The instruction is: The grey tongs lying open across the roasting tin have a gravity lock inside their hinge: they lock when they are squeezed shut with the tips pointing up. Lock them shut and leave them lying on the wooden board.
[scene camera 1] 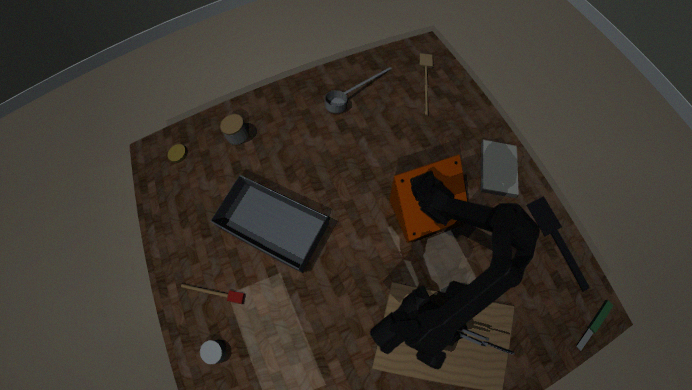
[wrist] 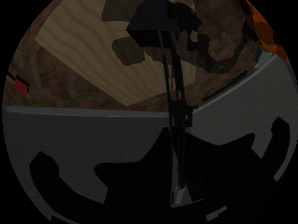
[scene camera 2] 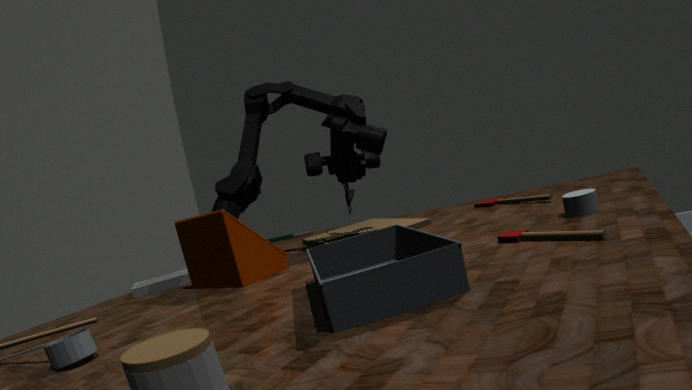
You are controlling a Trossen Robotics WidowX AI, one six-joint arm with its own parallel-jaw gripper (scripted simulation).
Scene:
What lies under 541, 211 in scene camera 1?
A black spatula.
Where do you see a roasting tin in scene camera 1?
At 286, 230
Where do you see a wooden board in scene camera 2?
At 374, 224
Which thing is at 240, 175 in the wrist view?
My gripper.

